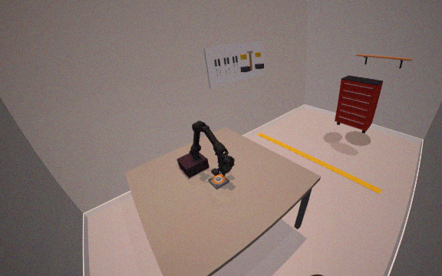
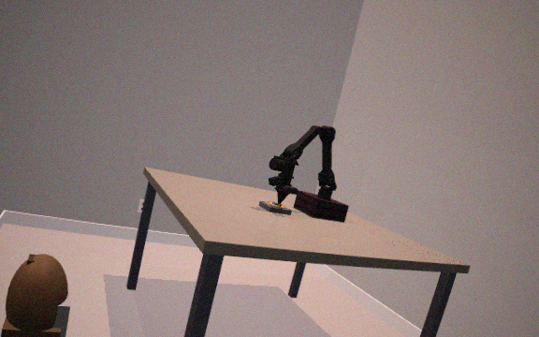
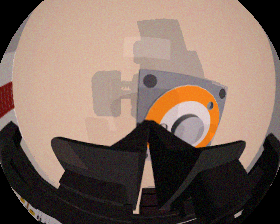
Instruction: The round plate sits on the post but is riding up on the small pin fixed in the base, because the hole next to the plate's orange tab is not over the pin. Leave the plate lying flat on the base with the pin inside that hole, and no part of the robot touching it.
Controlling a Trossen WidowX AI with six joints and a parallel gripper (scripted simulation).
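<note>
Right now my gripper tip is 5 cm to the left of the square grey base and 2 cm above it.
</note>
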